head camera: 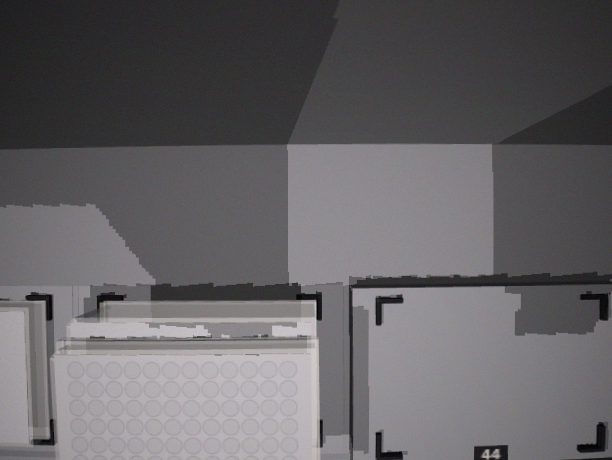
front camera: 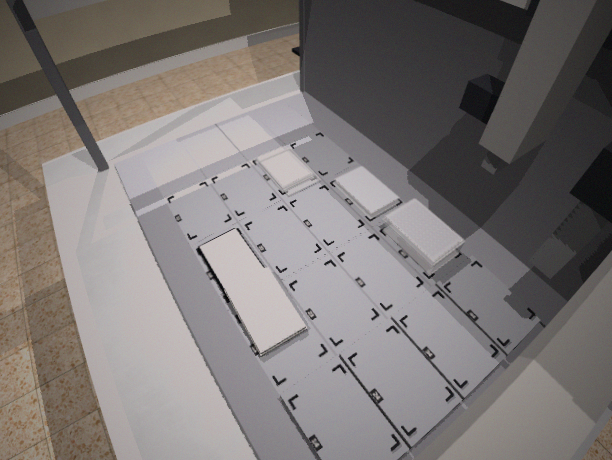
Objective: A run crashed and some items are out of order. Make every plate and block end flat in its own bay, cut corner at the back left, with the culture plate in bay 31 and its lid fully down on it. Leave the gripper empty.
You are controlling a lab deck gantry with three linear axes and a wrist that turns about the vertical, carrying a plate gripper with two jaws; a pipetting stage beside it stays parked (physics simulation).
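Frame: origin at the robot's base, x ahead, y left, z up, level; metres.
Seen in the pictures: gripper, fingertip midpoint: [front camera: 559, 250]; robot's base at its link origin: [front camera: 169, 199].
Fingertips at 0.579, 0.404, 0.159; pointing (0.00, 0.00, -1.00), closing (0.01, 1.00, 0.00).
Offsets run from my fingertips to a thing's top centre, as dx, dy, dz. "spot": to the spot under its first point.
A pale plate @(-0.490, -0.147, -0.137) [front camera: 286, 169] lies in the far-left part of the deck, with a clear, stepped rim at its near end. A white plate @(-0.351, -0.040, -0.145) [front camera: 367, 190] lies in the back row; its clear rim @(spot: -0.289, -0.038, -0.153) [head camera: 39, 370] shows at the left edge of the head view. A taller white stack @(-0.187, -0.051, -0.103) [front camera: 424, 234] [head camera: 185, 405] stands beside it in the back row, left of bay 44 in the head view. Its top has rows of round wells, with clear-edged layers under it. I cannot tell whether its lower layers sit flat, or which item is the culture plate or its lid. The gripper jaws do not show in either view.
A long white slab [front camera: 254, 292] lies across the front row of bays. Bay 44 @(spot: -0.030, -0.037, -0.145) [head camera: 480, 370] [front camera: 487, 297] has black corner marks. A thick grey column [front camera: 545, 80] hangs over the back right. A dark post [front camera: 67, 95] stands at the left.
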